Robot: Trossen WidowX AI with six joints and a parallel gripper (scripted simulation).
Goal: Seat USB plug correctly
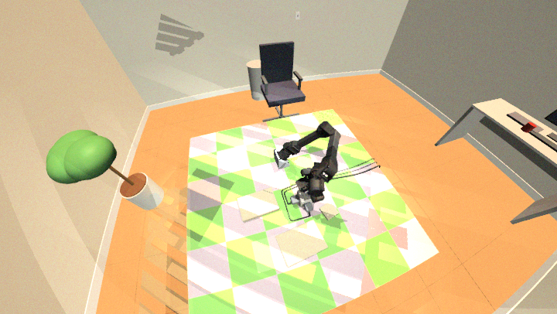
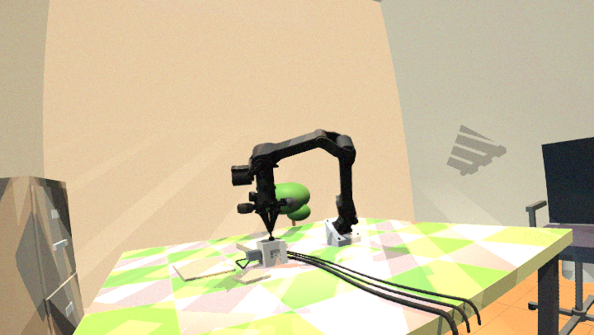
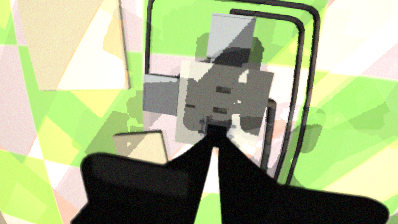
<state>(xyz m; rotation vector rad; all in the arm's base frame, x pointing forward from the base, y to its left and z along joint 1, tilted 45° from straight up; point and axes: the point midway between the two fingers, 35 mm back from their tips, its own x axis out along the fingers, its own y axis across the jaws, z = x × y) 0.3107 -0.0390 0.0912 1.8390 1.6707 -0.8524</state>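
Now: the dark USB plug 20 mm below my gripper tip.
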